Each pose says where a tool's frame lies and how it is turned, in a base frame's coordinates. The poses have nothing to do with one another.
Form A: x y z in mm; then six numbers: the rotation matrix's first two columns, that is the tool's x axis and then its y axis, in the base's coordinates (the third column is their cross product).
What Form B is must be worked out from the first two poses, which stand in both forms.
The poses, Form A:
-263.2 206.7 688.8 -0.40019 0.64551 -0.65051 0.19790 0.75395 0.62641
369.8 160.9 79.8 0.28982 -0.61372 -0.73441 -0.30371 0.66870 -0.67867
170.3 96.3 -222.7 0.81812 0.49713 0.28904 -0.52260 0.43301 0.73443
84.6 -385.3 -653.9 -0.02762 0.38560 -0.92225 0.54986 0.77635 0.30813
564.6 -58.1 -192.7 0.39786 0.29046 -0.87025 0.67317 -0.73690 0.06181
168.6 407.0 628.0 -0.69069 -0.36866 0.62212 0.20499 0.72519 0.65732
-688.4 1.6 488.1 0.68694 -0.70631 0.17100 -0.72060 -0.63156 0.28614
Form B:
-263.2 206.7 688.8 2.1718 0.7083 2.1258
369.8 160.9 79.8 -1.5599 0.8248 -1.1296
170.3 96.3 -222.7 0.8744 -0.2932 0.5460
84.6 -385.3 -653.9 2.2192 1.1739 1.6423
564.6 -58.1 -192.7 3.0158 1.0557 0.6306
168.6 407.0 628.0 2.1451 -0.6714 -2.6513
-688.4 1.6 488.1 2.8469 -0.1718 -0.7993

